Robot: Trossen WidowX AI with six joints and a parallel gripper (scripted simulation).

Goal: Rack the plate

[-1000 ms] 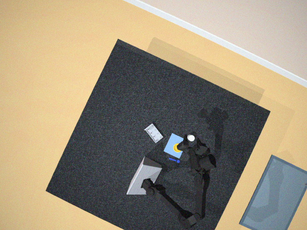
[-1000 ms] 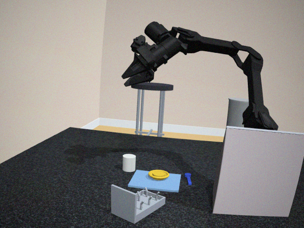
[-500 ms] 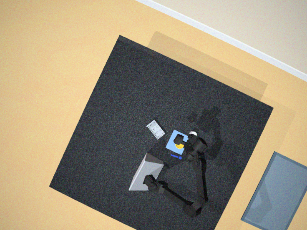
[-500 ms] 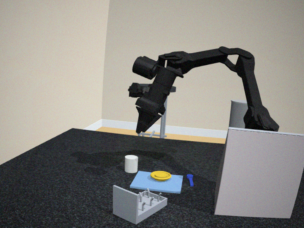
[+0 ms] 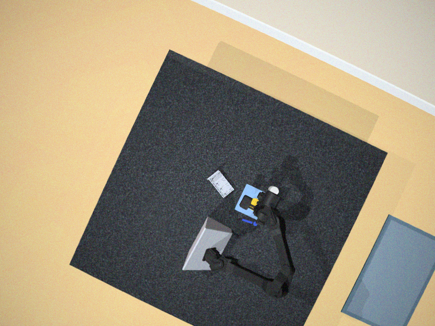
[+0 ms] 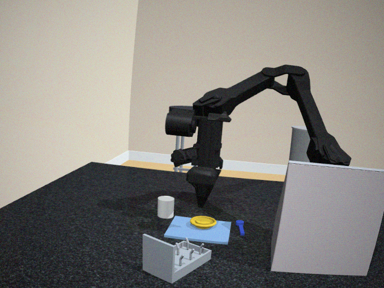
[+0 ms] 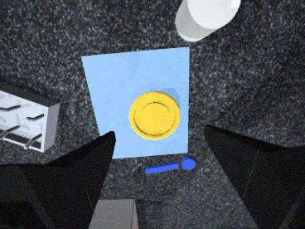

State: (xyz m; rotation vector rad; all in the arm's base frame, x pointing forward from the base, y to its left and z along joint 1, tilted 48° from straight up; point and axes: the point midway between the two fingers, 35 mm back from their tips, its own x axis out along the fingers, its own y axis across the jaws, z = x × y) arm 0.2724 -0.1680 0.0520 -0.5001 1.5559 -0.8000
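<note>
The yellow plate lies 50 mm below my gripper tip. Also, from my gripper tip: grey dish rack: 40 mm ahead, 210 mm to the left, 50 mm below; then white cup: 100 mm ahead, 60 mm to the right, 40 mm below; then blue spoon: 100 mm behind, 10 mm to the right, 70 mm below.
</note>
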